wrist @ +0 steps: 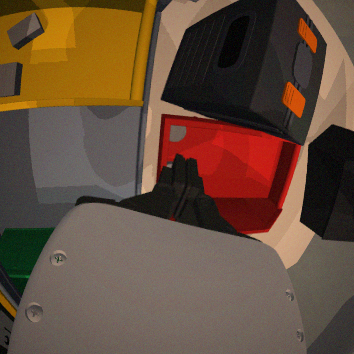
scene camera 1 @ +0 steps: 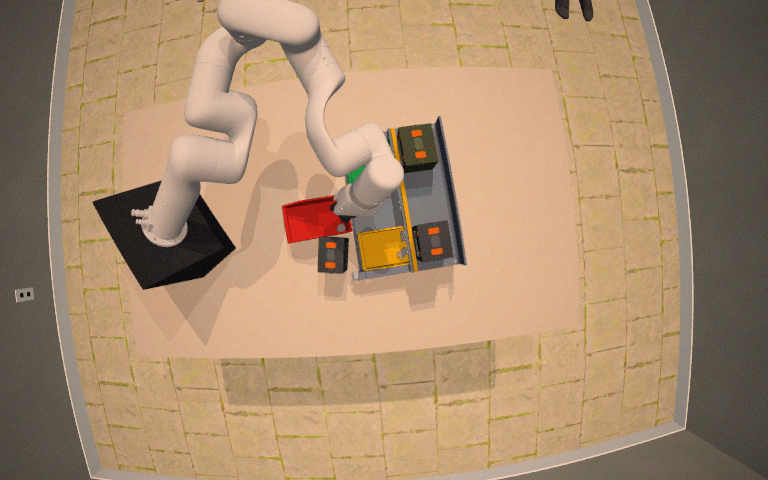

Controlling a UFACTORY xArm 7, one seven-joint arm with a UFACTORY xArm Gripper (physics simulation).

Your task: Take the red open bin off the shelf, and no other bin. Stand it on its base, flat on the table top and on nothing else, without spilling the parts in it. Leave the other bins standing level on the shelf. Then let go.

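Observation:
The red open bin is off the shelf, in front of its front edge. Its open side faces up. I cannot tell whether its base is fully flat on the table. A grey round part lies in its shelf-side end; a second shows partly behind the fingers. My gripper is shut and empty, at the bin's shelf-side end; the fingers hide part of that end. The yellow bin and green bin are on the shelf.
A black box with orange clips stands close beside the red bin on the table. Two dark boxes stand on the shelf's rear part, behind a yellow rail. The black robot base is at the left.

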